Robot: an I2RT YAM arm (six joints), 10 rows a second.
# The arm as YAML. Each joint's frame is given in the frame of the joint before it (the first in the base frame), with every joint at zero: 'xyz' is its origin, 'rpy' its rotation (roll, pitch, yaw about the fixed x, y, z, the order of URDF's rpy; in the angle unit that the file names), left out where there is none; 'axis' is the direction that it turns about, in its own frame. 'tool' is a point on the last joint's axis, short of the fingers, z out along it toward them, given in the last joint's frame.
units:
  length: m
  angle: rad
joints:
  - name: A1
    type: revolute
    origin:
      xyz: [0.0, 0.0, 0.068]
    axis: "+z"
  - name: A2
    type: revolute
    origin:
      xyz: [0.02, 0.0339, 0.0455]
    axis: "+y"
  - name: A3
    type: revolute
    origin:
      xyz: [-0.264, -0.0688, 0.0]
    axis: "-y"
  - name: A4
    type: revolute
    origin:
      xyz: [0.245, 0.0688, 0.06]
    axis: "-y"
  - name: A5
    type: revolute
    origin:
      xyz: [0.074, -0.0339, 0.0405]
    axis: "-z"
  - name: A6
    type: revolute
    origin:
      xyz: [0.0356, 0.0, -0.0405]
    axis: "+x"
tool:
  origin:
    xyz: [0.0, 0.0, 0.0]
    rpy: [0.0, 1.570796, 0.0]
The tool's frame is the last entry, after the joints.
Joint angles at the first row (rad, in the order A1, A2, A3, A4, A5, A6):
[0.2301 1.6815 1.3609 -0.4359 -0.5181 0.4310]
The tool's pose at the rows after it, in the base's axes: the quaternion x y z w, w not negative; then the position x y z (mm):
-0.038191 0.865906 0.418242 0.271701 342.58 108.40 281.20
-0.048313 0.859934 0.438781 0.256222 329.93 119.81 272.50
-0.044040 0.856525 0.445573 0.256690 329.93 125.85 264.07
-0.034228 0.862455 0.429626 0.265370 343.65 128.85 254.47
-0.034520 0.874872 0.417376 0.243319 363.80 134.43 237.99
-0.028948 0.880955 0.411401 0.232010 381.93 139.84 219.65
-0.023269 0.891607 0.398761 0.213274 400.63 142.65 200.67
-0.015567 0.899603 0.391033 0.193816 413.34 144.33 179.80
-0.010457 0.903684 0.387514 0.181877 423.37 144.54 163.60
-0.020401 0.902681 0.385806 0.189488 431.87 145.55 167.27
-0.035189 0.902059 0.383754 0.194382 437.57 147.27 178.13
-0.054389 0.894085 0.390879 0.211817 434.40 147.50 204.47
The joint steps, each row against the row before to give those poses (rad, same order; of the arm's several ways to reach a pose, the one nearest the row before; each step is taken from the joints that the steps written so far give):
[0.0153 -0.0737 -0.1166 0.1074 -0.1458 0.0475]
[0.0383 -0.0278 -0.0691 0.0554 -0.0264 0.0338]
[0.0169 0.0091 -0.0323 0.0658 0.0061 0.0337]
[0.0001 0.0582 0.0258 0.0278 0.0428 -0.0014]
[-0.0016 0.1043 0.0736 -0.0382 0.0017 -0.0291]
[0.0000 0.0935 0.0507 0.0121 0.0061 -0.0016]
[-0.0061 0.0995 0.0736 -0.0336 0.0078 -0.0184]
[-0.0046 0.0814 0.0446 -0.0139 0.0015 -0.0062]
[-0.0061 0.0630 0.0352 -0.0030 -0.0031 -0.0045]
[-0.0031 0.0232 0.0506 -0.0215 0.0000 -0.0230]
[0.0000 0.0078 0.0583 -0.0521 -0.0030 -0.0322]
[0.0015 -0.0474 0.0247 -0.0353 -0.0138 -0.0230]

